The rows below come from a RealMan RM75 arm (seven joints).
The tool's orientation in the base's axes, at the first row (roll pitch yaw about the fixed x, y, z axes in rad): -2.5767, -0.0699, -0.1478
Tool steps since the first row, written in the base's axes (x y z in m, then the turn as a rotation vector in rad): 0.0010, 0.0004, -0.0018, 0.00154, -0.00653, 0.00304; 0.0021, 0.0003, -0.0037, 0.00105, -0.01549, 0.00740; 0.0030, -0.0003, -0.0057, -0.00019, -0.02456, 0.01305; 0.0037, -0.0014, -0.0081, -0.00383, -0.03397, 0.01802; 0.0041, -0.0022, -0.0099, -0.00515, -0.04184, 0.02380; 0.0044, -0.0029, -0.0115, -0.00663, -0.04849, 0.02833; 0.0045, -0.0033, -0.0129, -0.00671, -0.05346, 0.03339; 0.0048, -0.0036, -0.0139, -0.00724, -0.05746, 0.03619; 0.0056, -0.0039, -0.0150, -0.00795, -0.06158, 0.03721; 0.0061, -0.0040, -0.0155, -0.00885, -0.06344, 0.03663
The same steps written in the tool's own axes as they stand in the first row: 0.0008, 0.0005, 0.0019, 0.00269, 0.00373, -0.00575; 0.0018, 0.0015, 0.0036, 0.00383, 0.00898, -0.01416; 0.0026, 0.0030, 0.0051, 0.00433, 0.01370, -0.02381; 0.0033, 0.0052, 0.0066, 0.00247, 0.01928, -0.03340; 0.0037, 0.0068, 0.0078, 0.00273, 0.02293, -0.04255; 0.0040, 0.0082, 0.0088, 0.00256, 0.02623, -0.05003; 0.0040, 0.0093, 0.0098, 0.00356, 0.02771, -0.05690; 0.0043, 0.0100, 0.0105, 0.00383, 0.02963, -0.06141; 0.0051, 0.0108, 0.0114, 0.00380, 0.03261, -0.06451; 0.0055, 0.0111, 0.0118, 0.00315, 0.03456, -0.06512
